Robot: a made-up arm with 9 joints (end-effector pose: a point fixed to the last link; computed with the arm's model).
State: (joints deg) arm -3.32 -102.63 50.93 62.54 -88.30 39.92 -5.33 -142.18 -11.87
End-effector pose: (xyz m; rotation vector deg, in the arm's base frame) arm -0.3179 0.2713 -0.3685 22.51 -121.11 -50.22
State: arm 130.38 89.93 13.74 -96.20 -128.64 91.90 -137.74 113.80 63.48
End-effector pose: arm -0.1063 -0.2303 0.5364 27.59 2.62 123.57
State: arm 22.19 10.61 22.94 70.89 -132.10 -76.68 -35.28 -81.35 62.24
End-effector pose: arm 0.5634 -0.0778 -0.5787 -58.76 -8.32 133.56
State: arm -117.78 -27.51 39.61 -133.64 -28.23 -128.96 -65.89 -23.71 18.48
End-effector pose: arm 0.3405 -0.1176 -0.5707 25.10 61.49 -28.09
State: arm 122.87 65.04 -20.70 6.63 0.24 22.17 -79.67 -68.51 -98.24
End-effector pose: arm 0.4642 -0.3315 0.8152 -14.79 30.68 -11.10
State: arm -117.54 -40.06 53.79 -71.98 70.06 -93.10 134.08 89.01 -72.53
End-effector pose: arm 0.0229 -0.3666 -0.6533 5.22 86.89 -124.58
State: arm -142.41 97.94 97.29 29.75 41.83 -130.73 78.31 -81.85 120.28
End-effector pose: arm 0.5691 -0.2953 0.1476 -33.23 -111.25 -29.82
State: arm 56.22 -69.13 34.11 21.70 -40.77 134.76 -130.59 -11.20 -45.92
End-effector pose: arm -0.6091 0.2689 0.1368 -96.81 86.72 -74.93
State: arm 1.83 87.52 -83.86 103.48 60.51 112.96 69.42 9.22 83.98
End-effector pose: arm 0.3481 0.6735 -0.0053 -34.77 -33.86 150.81
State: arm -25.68 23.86 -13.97 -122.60 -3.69 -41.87 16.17 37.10 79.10
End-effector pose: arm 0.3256 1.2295 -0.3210 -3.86 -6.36 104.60
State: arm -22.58 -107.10 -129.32 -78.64 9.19 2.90 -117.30 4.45 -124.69
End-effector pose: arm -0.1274 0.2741 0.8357 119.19 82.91 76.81
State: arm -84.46 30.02 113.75 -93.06 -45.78 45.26 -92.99 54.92 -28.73
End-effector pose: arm 0.0777 -0.1393 -0.5023 83.47 -0.10 -2.29
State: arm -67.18 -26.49 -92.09 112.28 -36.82 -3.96 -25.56 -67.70 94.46
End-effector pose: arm -0.4818 0.3830 0.3998 65.66 50.92 32.37
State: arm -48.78 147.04 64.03 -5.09 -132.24 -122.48 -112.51 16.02 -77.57
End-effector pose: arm 0.4181 -0.4812 -0.2002 -147.62 38.01 12.46
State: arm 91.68 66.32 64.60 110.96 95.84 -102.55 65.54 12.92 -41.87
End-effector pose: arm 0.8213 -0.0438 0.1255 7.56 25.58 -11.08
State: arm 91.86 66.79 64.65 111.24 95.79 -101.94 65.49 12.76 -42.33
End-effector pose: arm 0.8309 -0.0454 0.1369 8.21 24.16 -11.42
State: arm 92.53 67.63 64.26 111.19 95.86 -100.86 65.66 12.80 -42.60
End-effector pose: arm 0.8429 -0.0468 0.1512 9.53 22.51 -11.88
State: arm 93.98 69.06 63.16 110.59 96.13 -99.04 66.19 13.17 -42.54
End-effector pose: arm 0.8581 -0.0484 0.1700 11.91 20.58 -12.59
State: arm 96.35 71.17 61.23 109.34 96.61 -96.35 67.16 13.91 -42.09
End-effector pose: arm 0.8762 -0.0516 0.1940 15.52 18.40 -13.65
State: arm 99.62 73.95 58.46 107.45 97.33 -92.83 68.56 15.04 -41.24
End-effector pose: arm 0.8954 -0.0573 0.2233 20.44 16.19 -15.17
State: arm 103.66 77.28 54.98 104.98 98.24 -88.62 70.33 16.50 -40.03
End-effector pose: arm 0.9132 -0.0666 0.2566 26.52 14.27 -17.12
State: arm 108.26 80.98 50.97 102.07 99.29 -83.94 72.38 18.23 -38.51
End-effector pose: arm 0.9273 -0.0797 0.2922 33.46 12.97 -19.36
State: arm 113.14 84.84 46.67 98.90 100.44 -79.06 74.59 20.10 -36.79
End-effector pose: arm 0.9360 -0.0959 0.3284 40.92 12.50 -21.65
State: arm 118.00 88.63 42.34 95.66 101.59 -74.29 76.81 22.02 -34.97
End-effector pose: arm 0.9384 -0.1139 0.3635 48.38 12.94 -23.63
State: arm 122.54 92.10 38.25 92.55 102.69 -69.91 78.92 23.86 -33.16
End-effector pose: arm 0.9351 -0.1317 0.3956 55.33 14.17 -25.03
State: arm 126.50 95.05 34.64 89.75 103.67 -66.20 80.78 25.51 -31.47
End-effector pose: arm 0.9276 -0.1473 0.4234 61.30 15.88 -25.69
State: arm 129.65 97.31 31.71 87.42 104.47 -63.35 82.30 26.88 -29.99
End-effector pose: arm 0.9182 -0.1589 0.4455 65.88 17.73 -25.67
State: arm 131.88 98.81 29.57 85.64 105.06 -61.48 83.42 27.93 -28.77
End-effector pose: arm 0.9089 -0.1649 0.4610 68.89 19.44 -25.12
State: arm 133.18 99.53 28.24 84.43 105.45 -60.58 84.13 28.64 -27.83
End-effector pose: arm 0.9014 -0.1640 0.4693 70.34 20.86 -24.23
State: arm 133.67 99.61 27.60 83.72 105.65 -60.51 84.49 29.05 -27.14
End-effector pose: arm 0.8960 -0.1572 0.4713 70.47 21.95 -23.20
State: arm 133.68 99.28 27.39 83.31 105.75 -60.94 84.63 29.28 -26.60
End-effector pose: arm 0.8922 -0.1464 0.4689 69.81 22.86 -22.10
